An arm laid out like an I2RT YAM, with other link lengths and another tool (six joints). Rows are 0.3 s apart.
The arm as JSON. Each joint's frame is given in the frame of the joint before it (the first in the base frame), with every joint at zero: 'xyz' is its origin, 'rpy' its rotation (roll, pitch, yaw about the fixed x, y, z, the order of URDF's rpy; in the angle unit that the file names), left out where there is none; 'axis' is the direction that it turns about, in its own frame. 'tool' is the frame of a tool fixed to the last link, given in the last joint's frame.
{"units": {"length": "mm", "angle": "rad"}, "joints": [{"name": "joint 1", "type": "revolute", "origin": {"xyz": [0.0, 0.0, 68.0]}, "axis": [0.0, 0.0, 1.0]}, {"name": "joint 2", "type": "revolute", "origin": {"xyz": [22.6, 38.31, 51.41], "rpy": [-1.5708, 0.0, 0.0]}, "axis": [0.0, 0.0, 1.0]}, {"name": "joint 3", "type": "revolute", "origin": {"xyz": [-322.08, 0.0, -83.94], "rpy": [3.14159, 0.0, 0.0]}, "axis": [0.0, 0.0, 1.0]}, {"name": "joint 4", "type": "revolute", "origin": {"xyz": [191.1, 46.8, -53.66]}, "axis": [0.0, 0.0, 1.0]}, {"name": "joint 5", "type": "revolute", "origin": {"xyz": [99.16, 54.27, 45.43], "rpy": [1.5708, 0.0, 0.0]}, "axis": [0.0, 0.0, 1.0]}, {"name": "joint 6", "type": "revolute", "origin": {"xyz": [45.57, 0.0, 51.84], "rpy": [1.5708, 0.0, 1.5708]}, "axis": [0.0, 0.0, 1.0]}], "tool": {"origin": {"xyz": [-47.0, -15.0, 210.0], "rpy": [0.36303, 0.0, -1.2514]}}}
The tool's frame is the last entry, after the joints.
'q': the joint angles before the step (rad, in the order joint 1, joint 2, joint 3, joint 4, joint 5, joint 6). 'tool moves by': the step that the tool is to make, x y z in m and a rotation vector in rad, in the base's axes. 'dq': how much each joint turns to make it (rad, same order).
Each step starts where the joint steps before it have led.
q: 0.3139 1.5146 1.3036 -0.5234 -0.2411 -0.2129
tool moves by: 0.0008 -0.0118 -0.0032 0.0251 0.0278 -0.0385
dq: -0.0351 -0.0059 -0.0175 -0.0010 -0.0192 0.0268
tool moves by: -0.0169 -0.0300 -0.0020 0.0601 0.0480 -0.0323
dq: -0.1161 -0.0475 -0.0528 -0.0310 -0.1083 -0.0085
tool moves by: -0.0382 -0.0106 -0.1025 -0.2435 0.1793 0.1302
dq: 0.0613 0.1200 -0.0386 -0.1218 0.1213 -0.1869
